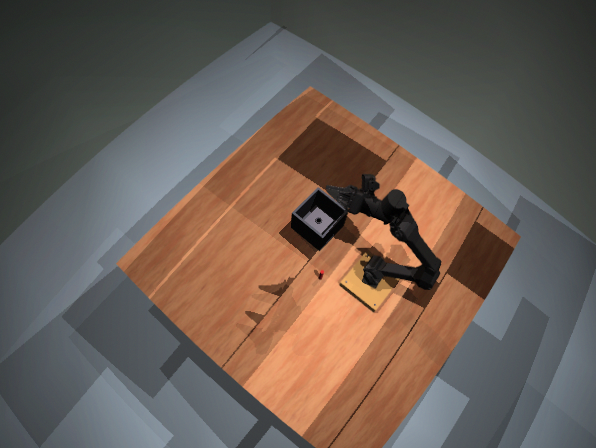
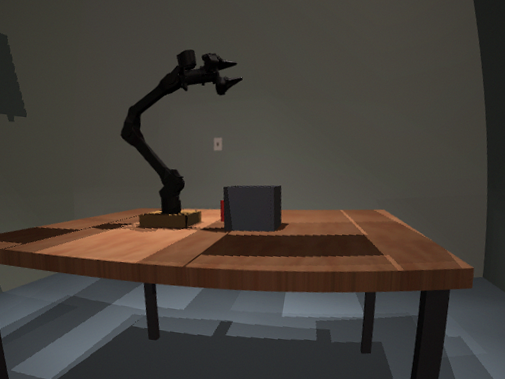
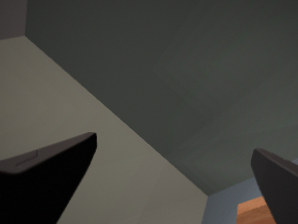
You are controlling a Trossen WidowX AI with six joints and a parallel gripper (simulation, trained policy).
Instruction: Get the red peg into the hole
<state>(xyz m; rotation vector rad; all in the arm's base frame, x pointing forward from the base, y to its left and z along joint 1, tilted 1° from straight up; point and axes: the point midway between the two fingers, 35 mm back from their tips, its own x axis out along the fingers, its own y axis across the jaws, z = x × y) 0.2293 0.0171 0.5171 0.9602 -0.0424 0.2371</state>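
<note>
My gripper tip is 530 mm above the red peg, 70 mm past it and 60 mm to the right of it.
</note>
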